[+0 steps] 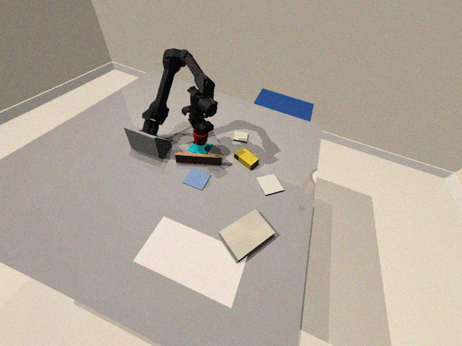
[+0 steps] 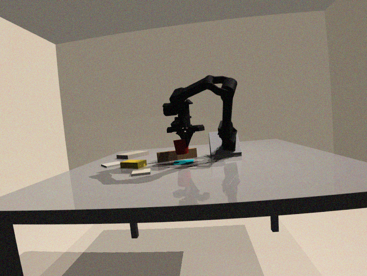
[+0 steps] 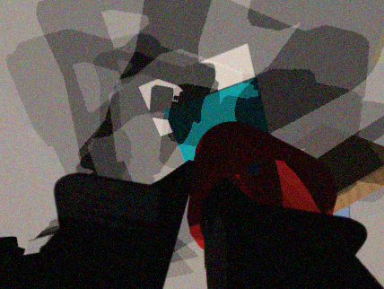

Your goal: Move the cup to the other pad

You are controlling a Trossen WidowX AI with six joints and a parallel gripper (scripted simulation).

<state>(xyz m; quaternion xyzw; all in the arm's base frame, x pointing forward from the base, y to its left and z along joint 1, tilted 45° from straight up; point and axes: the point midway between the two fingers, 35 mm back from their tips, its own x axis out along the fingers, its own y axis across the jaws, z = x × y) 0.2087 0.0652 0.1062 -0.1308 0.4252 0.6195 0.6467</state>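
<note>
The blue marble lies 40 mm ahead of my gripper tip, 20 mm to the right of it and 20 mm below it. Round my gripper tip: wooden bar (70 mm ahead, 100 mm to the right, 60 mm below); red cup (30 mm ahead, 10 mm to the right); cyan pad (20 mm ahead, 10 mm to the right, 90 mm below).
</note>
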